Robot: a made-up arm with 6 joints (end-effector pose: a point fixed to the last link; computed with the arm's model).
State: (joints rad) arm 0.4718 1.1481 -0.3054 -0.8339 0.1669 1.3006
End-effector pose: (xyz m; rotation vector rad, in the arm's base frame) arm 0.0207 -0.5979 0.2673 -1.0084 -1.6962 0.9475
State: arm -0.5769 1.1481 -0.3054 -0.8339 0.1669 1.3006
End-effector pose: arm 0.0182 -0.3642 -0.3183 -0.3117 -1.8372 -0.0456
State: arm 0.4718 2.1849 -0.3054 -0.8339 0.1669 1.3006
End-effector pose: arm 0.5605 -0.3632 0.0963 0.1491 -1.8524 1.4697
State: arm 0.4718 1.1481 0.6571 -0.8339 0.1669 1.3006
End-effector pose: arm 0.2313 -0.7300 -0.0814 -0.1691 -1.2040 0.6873
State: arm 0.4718 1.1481 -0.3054 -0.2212 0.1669 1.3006
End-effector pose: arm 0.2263 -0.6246 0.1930 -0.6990 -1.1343 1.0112
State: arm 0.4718 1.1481 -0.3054 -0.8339 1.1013 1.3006
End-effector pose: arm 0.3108 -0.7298 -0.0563 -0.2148 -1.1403 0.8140
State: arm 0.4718 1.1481 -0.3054 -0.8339 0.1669 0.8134
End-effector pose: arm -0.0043 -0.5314 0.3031 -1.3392 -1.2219 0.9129
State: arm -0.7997 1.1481 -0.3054 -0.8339 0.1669 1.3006
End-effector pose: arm 0.0201 -0.2453 -0.3922 -0.1580 -1.8172 -0.2515
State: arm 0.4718 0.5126 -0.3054 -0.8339 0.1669 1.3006
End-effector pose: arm -0.3382 -0.4547 0.2595 -1.6075 -1.4213 0.5288
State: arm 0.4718 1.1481 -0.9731 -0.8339 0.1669 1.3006
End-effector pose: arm -0.2228 -0.4222 0.3090 -1.6644 -1.9523 1.0769
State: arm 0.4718 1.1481 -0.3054 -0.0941 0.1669 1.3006
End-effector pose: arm 0.2607 -0.6326 0.1630 -0.6345 -1.0182 1.0150
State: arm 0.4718 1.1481 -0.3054 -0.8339 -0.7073 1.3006
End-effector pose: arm -0.3534 -0.3977 0.2207 -1.8524 -2.1142 0.9535
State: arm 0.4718 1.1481 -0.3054 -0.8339 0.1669 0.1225
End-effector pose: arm 0.0185 -0.4248 0.3275 -1.6797 -0.4949 0.7973
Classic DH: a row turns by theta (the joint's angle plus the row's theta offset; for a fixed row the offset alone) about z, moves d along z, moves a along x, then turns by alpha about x. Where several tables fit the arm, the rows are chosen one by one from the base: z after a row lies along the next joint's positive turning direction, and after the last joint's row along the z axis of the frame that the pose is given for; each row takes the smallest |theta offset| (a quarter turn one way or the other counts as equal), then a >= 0, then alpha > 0; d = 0 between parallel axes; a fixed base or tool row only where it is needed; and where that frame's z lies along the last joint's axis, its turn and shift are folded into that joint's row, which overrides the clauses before.
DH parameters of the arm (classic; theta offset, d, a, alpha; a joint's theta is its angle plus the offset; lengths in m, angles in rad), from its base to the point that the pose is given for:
base (fixed): 1.547 0.1768 0.0259 -1.5571
joint 1: -0.0837 -0.0648 0.0072 1.6783
joint 2: -0.1992 -0.336 -0.0867 1.1331
joint 3: -1.5583 -0.142 0.0432 -0.6246
joint 4: 0.6952 0.0446 0.0141 0.497
joint 5: -0.6331 -0.1553 -0.047 1.5708
joint 6: 1.1235 0.6146 -0.048 -2.2354
tool (fixed): 0.1346 0.2004 0 0

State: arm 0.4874 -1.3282 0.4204 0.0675 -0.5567 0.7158
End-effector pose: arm -0.5084 0.1654 -0.0021 -1.4626 0.0681 -1.1223
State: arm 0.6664 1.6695 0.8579 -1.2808 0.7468 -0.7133
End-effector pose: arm 0.5179 -0.3955 -0.2320 -0.6941 0.6764 1.9875
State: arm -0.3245 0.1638 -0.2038 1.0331 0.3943 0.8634
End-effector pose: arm -0.2367 -0.1967 -0.6606 0.7877 0.0881 0.2156
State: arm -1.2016 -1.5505 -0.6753 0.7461 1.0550 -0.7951
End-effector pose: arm -0.4258 0.7943 0.2255 2.3169 0.7440 -0.2465
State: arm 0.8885 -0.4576 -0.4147 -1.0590 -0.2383 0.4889
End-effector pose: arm -0.3266 0.2301 -0.1636 2.9018 -0.1758 0.7918
